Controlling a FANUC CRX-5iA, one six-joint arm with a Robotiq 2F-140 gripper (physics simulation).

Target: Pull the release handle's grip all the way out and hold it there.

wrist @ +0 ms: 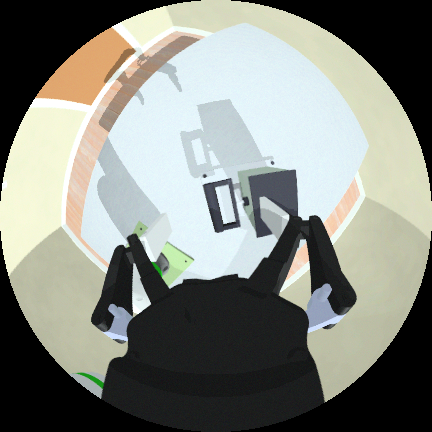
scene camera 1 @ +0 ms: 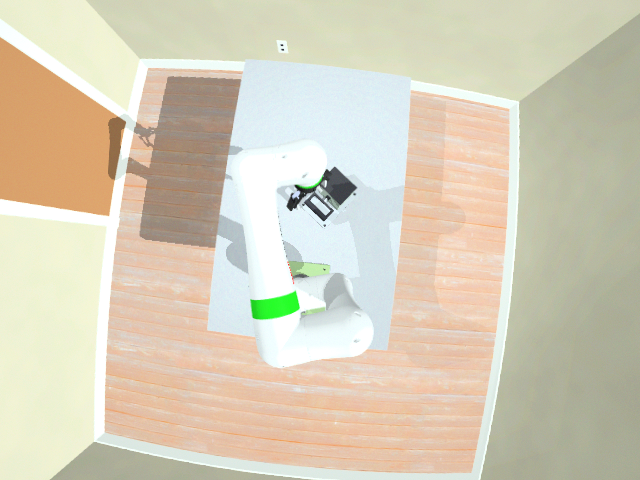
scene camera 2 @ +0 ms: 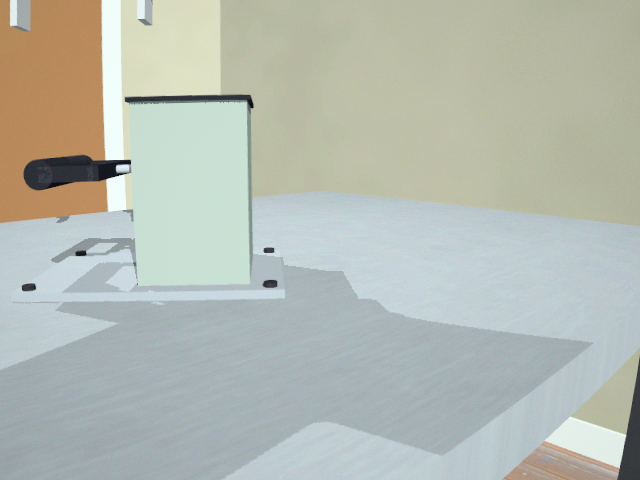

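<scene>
The release handle's black grip (scene camera 1: 313, 210) (scene camera 2: 62, 173) (wrist: 214, 207) is a rectangular frame with a thick outer bar. It sticks out sideways from a pale green upright housing (scene camera 2: 191, 191) with a dark top (scene camera 1: 338, 186) (wrist: 282, 190). A short white rod (scene camera 2: 123, 168) shows between grip and housing. My gripper (scene camera 2: 82, 12) (wrist: 213, 214) is wide open and empty, pointing down. Its pale fingertips hang above the level of the housing's top, apart from the grip. In the wrist view one fingertip overlaps the housing's top and the other lies left of the grip. The arm partly hides the gripper in scene camera 1.
The housing stands on a flat bolted base plate (scene camera 2: 206, 295) on the pale grey table (scene camera 1: 330, 108) (scene camera 2: 439, 248) (wrist: 300, 105). The white arm (scene camera 1: 263, 227) reaches over the table from its green mounting plate (scene camera 1: 315, 268) (wrist: 177, 261). A wall stands behind the table's far edge.
</scene>
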